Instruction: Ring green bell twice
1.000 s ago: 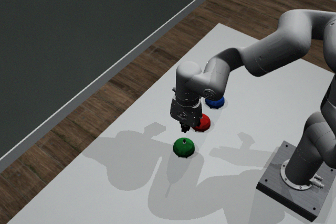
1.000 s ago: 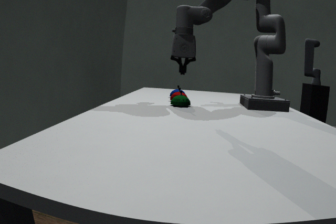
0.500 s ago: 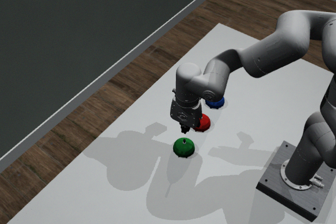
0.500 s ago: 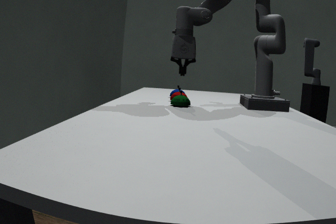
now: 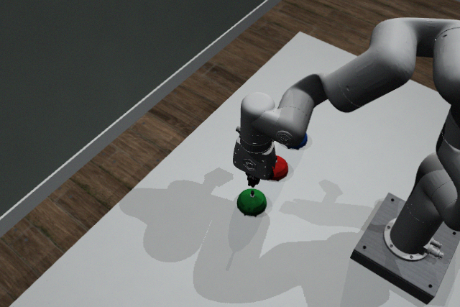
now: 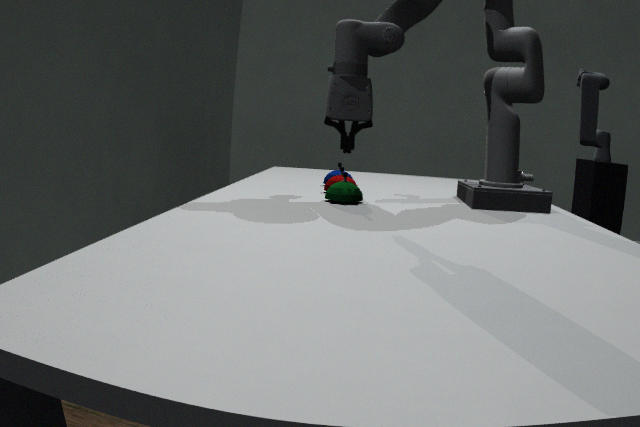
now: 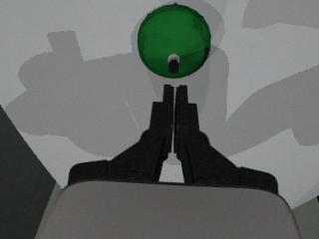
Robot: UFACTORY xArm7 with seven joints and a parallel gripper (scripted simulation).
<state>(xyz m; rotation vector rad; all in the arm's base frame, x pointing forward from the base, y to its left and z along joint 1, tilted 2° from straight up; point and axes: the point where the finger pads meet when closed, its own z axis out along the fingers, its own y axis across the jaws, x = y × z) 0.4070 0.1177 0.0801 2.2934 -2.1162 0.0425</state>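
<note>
Now: the green bell 90 mm below my hand. Round my hand: red bell (10 mm ahead, 140 mm to the right, 90 mm below); then blue bell (20 mm ahead, 280 mm to the right, 90 mm below).
</note>
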